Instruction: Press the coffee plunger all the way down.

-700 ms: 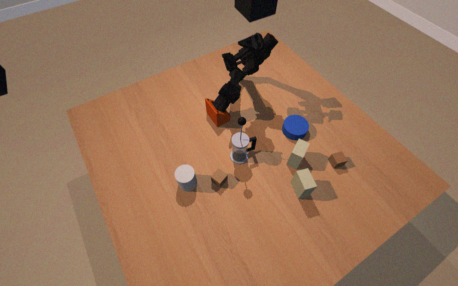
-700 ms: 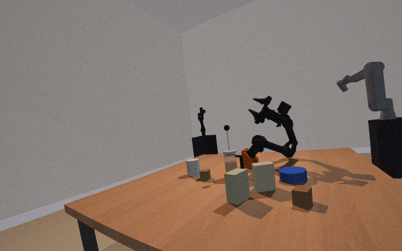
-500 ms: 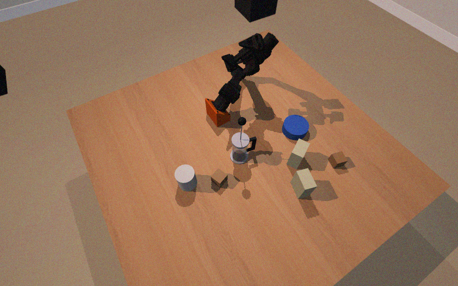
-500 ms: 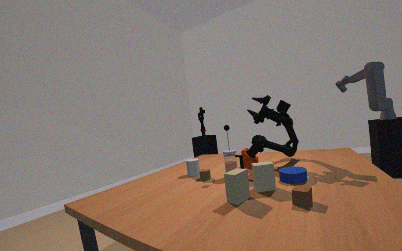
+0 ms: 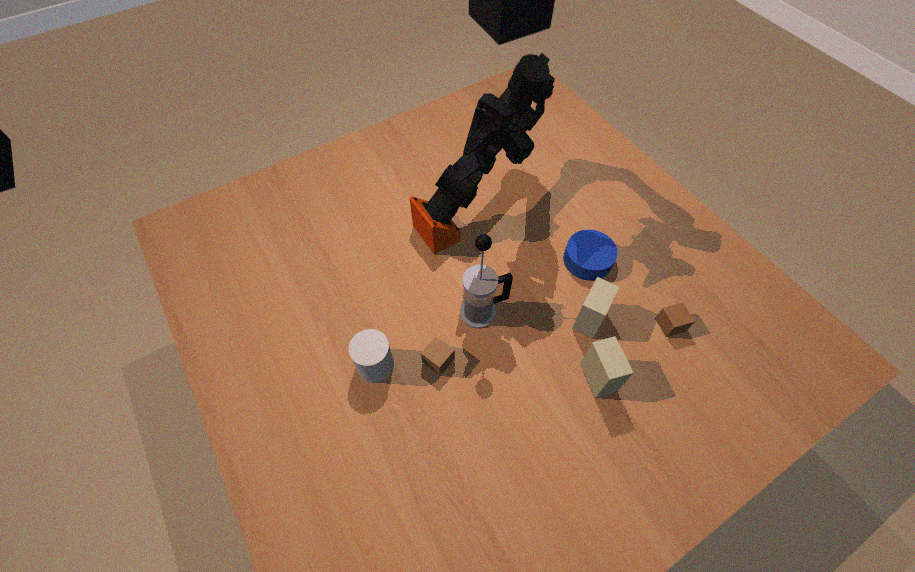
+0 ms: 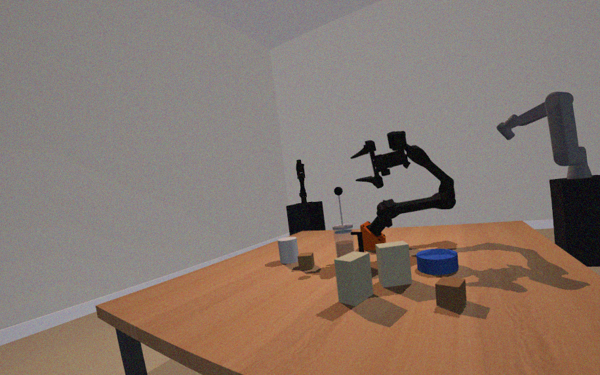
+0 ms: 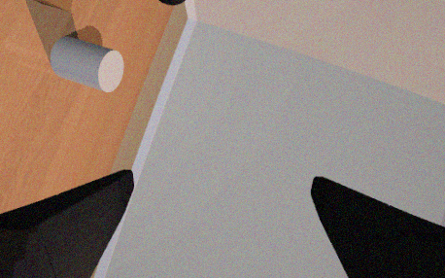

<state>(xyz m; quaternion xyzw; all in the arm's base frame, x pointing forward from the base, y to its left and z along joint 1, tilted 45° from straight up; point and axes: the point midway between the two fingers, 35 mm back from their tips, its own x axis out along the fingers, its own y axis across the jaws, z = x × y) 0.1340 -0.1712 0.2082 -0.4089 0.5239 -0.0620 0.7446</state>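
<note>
Now: the coffee press 12 cm ahead of my gripper tip and 21 cm below it. Also, from my gripper tip: blue disc: 12 cm ahead, 29 cm to the left, 32 cm below.
</note>
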